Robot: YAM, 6 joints.
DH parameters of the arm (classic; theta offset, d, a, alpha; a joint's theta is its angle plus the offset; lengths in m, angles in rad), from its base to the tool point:
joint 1: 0 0.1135 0.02 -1.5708
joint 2: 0 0 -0.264 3.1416
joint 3: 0.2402 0 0.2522 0
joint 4: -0.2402 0 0.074 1.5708
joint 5: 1.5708 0 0 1.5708
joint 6: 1.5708 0.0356 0 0
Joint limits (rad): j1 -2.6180..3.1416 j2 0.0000..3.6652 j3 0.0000..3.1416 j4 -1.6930..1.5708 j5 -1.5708..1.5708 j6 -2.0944..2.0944
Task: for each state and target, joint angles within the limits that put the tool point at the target. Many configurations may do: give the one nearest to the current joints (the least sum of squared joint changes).
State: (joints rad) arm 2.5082 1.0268 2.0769 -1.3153 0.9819 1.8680
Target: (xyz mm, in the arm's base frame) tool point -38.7 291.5 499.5
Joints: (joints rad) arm 1.8044 1.6101 2.1249 -1.0876 0.9936 1.8680
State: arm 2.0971 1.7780 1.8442 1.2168 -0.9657 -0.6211
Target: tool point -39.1 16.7 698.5
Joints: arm 2.0914 1.4074 2.3509 1.0262 -0.8030 -0.6211
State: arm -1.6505 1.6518 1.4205 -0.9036 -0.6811 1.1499
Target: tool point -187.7 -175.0 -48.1
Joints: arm -2.4613 2.5059 1.0533 -0.7868 -0.5293 1.1499
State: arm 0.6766 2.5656 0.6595 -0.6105 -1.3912 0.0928
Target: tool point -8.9 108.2 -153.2
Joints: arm 1.3272 3.1506 0.8975 -0.4277 -1.3509 0.0928
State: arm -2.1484 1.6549 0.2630 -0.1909 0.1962 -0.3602
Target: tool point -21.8 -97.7 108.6
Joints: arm -1.7651 1.1072 0.3127 -0.9258 0.0709 -0.3602
